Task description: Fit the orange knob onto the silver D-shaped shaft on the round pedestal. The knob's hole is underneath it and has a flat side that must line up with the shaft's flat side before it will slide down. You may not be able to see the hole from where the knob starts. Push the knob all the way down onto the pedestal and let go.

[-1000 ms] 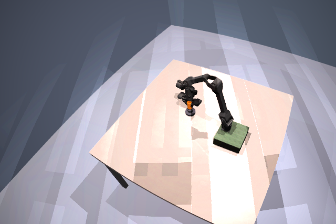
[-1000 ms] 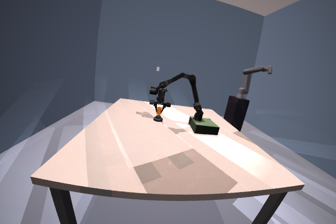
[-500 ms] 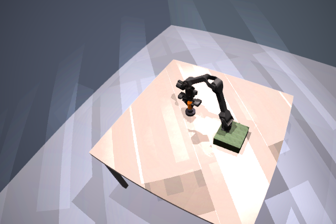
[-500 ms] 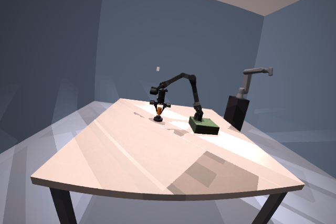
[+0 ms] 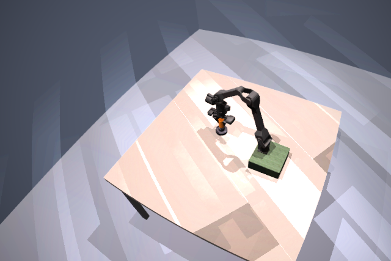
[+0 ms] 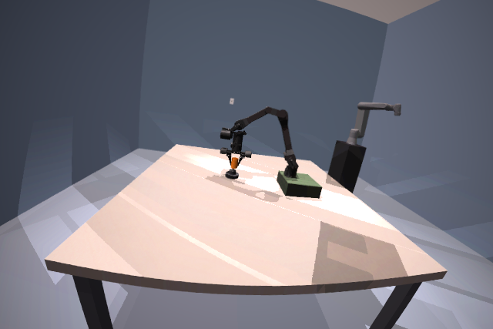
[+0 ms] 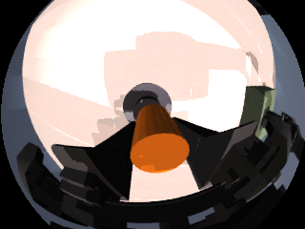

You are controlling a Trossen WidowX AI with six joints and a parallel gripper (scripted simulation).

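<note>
My gripper tip is now 40 mm above the round pedestal. From my gripper tip the other things lie so: orange knob 30 mm above.
</note>
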